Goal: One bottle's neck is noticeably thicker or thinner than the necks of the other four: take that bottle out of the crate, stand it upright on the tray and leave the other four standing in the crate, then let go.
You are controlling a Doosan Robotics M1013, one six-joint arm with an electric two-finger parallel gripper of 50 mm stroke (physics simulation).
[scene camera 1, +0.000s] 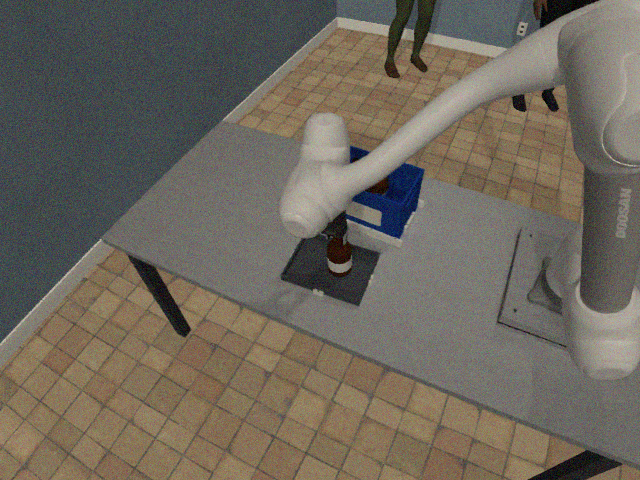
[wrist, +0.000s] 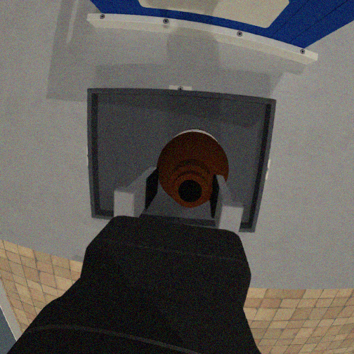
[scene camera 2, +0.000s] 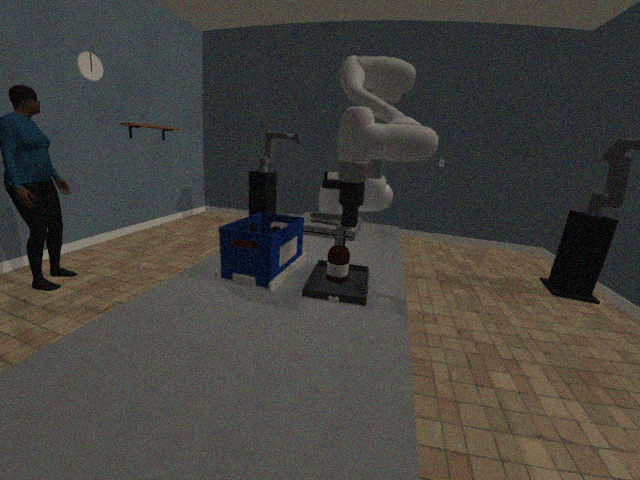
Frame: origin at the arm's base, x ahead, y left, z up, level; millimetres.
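Seen in the pictures: gripper, fingertip midpoint: (scene camera 1: pixel 336 239) (scene camera 2: pixel 340 242); arm's base at its link origin: (scene camera 2: pixel 331 221).
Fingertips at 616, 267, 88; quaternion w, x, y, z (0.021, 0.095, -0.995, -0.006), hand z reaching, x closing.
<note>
Offsets run from my fingertips to a thing's top centre, as dx, dy, dz. "spot": to the spot under its first point. Level surfaces: height alone.
A brown bottle @(-6, -3, +22) (scene camera 1: pixel 339 255) (scene camera 2: pixel 338 259) (wrist: pixel 194 150) with a white label stands upright on the dark tray @(+14, +12, -114) (scene camera 1: pixel 305 281) (scene camera 2: pixel 356 296) (wrist: pixel 180 94). My gripper (scene camera 1: pixel 338 240) (scene camera 2: pixel 340 237) (wrist: pixel 184 183) is open around the bottle's neck, one finger on each side, with gaps beside the neck in the wrist view. The blue crate @(+42, -266, +36) (scene camera 1: pixel 391 219) (scene camera 2: pixel 242 260) (wrist: pixel 325 22) stands beside the tray. Brown bottles (scene camera 1: pixel 379 187) (scene camera 2: pixel 276 226) show partly inside it; the crate walls and my arm hide the rest, so their number and necks cannot be told.
The crate sits against white strips @(spot: -118, -184, -109) (scene camera 1: pixel 400 240) (wrist: pixel 200 36) on the grey table @(dz -140) (scene camera 1: pixel 206 217) (scene camera 2: pixel 206 387). The tray has a low raised rim. The robot's base plate (scene camera 1: pixel 522 289) lies farther along the table. A person (scene camera 2: pixel 28 149) stands on the floor beyond the table.
</note>
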